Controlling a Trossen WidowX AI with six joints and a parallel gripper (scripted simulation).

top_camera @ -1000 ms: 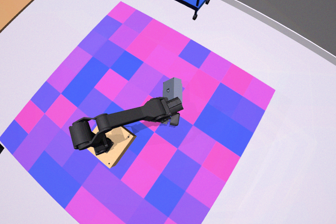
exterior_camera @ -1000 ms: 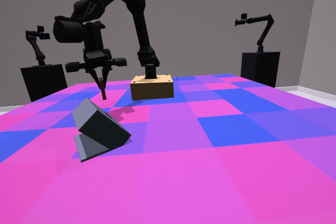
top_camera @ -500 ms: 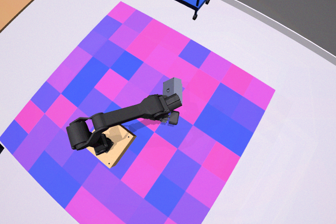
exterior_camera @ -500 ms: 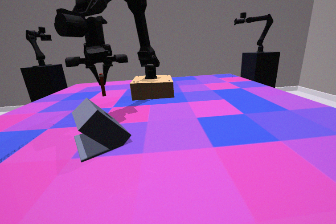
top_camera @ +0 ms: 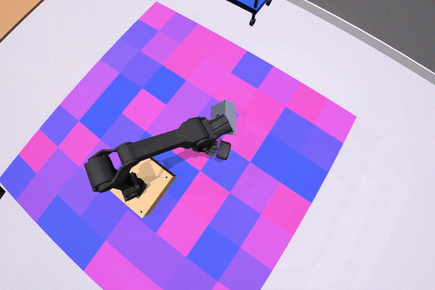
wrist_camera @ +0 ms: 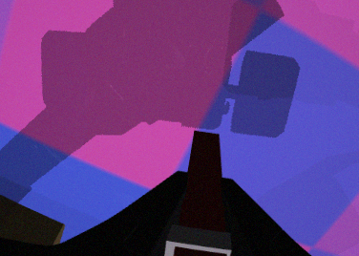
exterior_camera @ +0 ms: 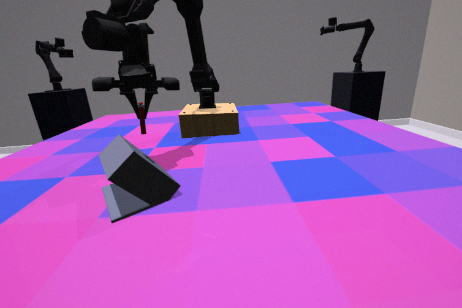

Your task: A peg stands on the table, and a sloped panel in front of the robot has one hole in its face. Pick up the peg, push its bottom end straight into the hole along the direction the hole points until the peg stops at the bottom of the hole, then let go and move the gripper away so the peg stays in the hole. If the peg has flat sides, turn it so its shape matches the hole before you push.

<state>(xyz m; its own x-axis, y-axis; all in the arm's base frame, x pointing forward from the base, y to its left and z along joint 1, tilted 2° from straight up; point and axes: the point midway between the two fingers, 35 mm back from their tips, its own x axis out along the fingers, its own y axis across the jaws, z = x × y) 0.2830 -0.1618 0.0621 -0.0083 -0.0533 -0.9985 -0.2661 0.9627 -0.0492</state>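
My gripper tip is now 160 mm short of the sloped panel, 70 mm above it and 30 mm to the right of it. From my gripper tip the other things lie so: red peg: 20 mm above.
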